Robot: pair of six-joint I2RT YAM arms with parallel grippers.
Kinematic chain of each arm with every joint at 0, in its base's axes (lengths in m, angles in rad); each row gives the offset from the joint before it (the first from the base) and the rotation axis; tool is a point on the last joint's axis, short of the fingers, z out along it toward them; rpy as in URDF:
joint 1: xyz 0 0 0.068 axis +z
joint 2: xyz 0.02 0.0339 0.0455 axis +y
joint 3: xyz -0.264 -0.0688 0 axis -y
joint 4: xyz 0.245 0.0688 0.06 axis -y
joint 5: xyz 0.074 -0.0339 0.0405 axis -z
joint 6: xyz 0.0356 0 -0.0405 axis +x
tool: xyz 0 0 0 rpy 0 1.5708 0
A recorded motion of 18 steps. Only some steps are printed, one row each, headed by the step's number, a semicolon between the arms.
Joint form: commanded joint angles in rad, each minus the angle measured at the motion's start. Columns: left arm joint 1, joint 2, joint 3, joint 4, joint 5, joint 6; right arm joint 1, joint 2, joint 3, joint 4, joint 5, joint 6.
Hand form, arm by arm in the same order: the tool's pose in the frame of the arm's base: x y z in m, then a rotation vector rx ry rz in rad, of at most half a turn. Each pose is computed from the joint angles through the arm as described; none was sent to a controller.
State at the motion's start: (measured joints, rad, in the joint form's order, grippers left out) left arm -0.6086 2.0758 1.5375 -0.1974 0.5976 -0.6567; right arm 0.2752 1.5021 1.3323 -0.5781 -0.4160 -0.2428
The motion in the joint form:
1: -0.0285 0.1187 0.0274 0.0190 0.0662 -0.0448; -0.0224 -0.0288 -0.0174 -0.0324 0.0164 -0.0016
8: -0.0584 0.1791 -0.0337 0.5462 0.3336 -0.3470; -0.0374 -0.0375 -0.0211 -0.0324 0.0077 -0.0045
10: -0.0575 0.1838 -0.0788 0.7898 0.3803 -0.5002; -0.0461 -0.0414 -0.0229 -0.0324 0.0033 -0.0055
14: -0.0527 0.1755 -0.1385 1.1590 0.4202 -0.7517; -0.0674 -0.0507 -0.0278 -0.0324 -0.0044 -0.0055
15: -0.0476 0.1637 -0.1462 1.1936 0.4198 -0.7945; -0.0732 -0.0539 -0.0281 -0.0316 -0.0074 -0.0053
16: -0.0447 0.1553 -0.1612 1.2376 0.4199 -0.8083; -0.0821 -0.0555 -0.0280 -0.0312 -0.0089 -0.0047
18: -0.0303 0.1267 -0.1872 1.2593 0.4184 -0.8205; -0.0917 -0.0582 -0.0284 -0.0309 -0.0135 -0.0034
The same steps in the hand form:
1: 0.3712 -0.3020 0.1583 0.2767 2.6220 -1.3558; 0.3087 0.0941 0.3226 -0.7581 2.1830 0.4703
8: 0.3709 -0.3284 0.1575 0.3625 2.3598 -1.8748; 0.3080 0.0892 0.3241 -0.7478 2.1782 0.4703
10: 0.3696 -0.3280 0.1637 0.3658 2.2420 -2.0162; 0.3078 0.0864 0.3247 -0.7409 2.1767 0.4700
14: 0.3639 -0.3216 0.1839 0.3804 2.0527 -2.2051; 0.3073 0.0796 0.3259 -0.7202 2.1757 0.4669
15: 0.3637 -0.3183 0.1902 0.3635 2.0353 -2.2291; 0.3070 0.0778 0.3269 -0.7148 2.1727 0.4666
16: 0.3621 -0.3153 0.1936 0.3764 2.0017 -2.2378; 0.3074 0.0751 0.3274 -0.7048 2.1727 0.4635
18: 0.3617 -0.3064 0.2009 0.3667 1.9782 -2.2371; 0.3075 0.0721 0.3282 -0.6947 2.1718 0.4639

